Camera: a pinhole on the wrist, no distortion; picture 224 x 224 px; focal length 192.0 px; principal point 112.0 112.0 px. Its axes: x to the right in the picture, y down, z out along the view. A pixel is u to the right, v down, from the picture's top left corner.
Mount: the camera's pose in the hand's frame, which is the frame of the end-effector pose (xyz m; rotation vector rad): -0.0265 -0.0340 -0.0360 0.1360 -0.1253 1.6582
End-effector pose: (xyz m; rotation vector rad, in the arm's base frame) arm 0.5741 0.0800 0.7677 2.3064 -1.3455 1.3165
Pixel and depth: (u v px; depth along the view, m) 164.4 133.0 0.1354
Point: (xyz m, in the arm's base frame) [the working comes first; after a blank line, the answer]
In the camera's frame: 0.0370 0.0148 0.1354

0.6444 0.0646 0.6793
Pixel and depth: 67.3 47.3 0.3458
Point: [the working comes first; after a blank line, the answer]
In the camera's frame: -0.0805 -0.1165 0.3458

0.8941 -0.0441 0.7127
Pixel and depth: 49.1 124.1 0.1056
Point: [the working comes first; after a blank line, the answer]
In the camera's frame: -0.0346 0.0067 0.1056

0.6720 0.1148 0.7320
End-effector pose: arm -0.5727 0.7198 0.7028 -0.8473 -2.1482 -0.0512
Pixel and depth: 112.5 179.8 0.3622
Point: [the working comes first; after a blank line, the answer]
In the camera's frame: 0.0009 0.1279 0.3622

-0.7835 0.6551 0.4068
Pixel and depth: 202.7 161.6 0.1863
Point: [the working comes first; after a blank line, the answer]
In the camera's frame: 0.0880 0.0481 0.1863

-0.6358 0.7388 0.5336
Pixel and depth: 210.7 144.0 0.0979
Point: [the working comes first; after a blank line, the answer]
In the camera's frame: 0.0503 0.0163 0.0979

-0.5997 0.7138 0.6248
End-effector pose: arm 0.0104 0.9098 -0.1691 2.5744 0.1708 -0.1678
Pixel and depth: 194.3 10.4 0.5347
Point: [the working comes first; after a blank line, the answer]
In the camera's frame: 0.2292 -0.2829 0.5347

0.2242 0.5394 -0.5846
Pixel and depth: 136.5 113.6 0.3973
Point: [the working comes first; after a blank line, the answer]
In the camera's frame: 0.0507 0.0033 0.3973

-0.0564 0.7544 -0.4967
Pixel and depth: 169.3 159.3 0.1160
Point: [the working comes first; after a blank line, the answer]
In the camera's frame: 0.0346 0.0286 0.1160

-0.0556 0.8781 -0.2423
